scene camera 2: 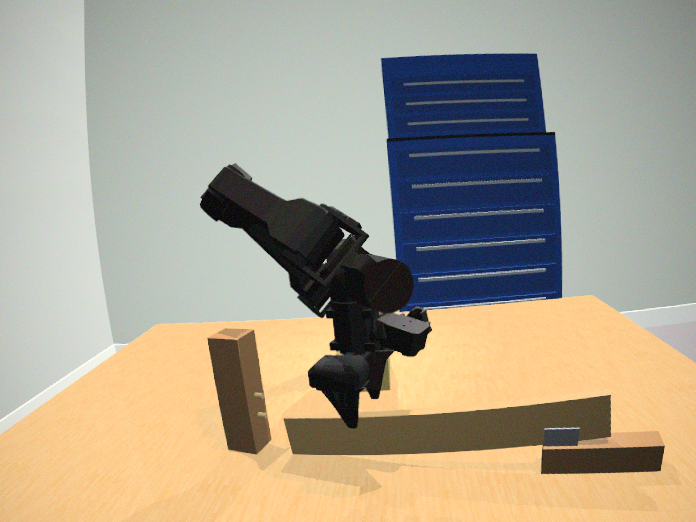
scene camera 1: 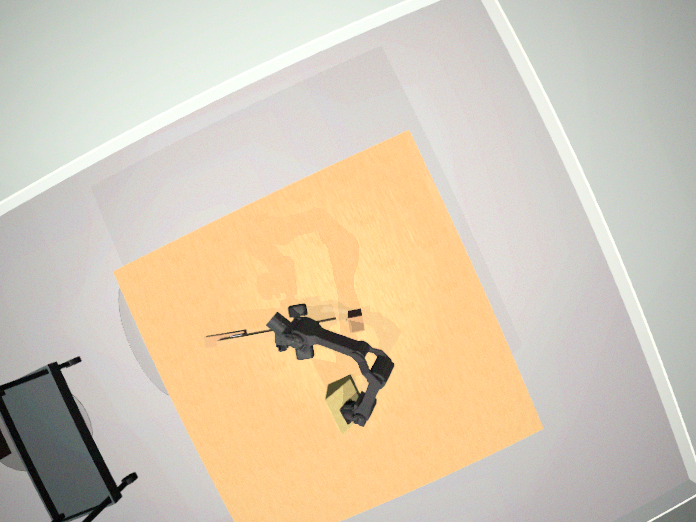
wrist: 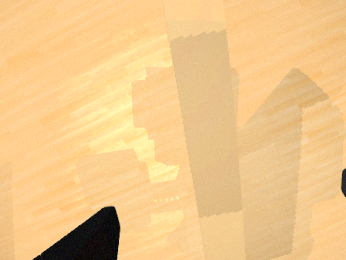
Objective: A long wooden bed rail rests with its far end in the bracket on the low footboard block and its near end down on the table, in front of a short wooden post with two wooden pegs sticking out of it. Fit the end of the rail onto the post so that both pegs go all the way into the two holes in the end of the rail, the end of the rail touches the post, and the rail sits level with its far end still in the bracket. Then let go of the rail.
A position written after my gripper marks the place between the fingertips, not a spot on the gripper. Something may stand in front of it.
Note:
My gripper [scene camera 2: 364, 412] is open, with nothing in its grasp. I also see a wooden rail [scene camera 2: 508, 424].
The wooden rail is seen too in the wrist view [wrist: 200, 51]. My gripper also shows in the wrist view [wrist: 231, 199].

